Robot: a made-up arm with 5 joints.
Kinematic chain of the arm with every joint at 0, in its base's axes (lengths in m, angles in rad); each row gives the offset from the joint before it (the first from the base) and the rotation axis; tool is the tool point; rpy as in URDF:
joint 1: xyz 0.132 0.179 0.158 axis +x
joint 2: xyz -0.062 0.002 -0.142 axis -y
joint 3: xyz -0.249 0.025 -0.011 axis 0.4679 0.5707 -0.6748
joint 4: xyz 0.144 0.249 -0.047 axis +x
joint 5: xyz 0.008 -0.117 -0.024 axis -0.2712 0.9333 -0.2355
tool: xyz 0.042 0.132 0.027 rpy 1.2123 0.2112 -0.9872
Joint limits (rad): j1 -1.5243..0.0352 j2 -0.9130..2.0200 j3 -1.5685..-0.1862 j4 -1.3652..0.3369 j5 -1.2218..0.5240
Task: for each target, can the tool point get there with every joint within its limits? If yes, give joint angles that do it. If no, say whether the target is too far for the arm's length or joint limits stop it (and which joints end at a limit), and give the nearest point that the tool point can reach.
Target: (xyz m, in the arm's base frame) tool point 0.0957 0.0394 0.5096
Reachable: no: joint limits stop it (at a limit: joint 1, joint 2, joint 3, joint 4, joint 5) | nearest point -0.0686 0.4467 0.1486 | short by 0.569 m
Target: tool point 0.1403 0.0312 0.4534
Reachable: no: joint limits stop it (at a limit: joint 1, joint 2, joint 3, joint 4, joint 5) | nearest point -0.0686 0.4467 0.1486 | short by 0.556 m
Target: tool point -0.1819 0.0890 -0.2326
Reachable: yes | joints -1.0673 0.0852 -0.9077 0.0348 -0.7894
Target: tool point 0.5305 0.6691 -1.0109
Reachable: no: too far | nearest point 0.2337 0.3924 -0.3511 | short by 0.775 m
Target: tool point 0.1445 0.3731 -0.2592
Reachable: yes | joints -0.3686 1.3045 -0.7635 -0.2538 0.3169
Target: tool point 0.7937 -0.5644 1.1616
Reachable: no: too far | nearest point 0.3755 -0.1872 -0.0576 | short by 1.343 m
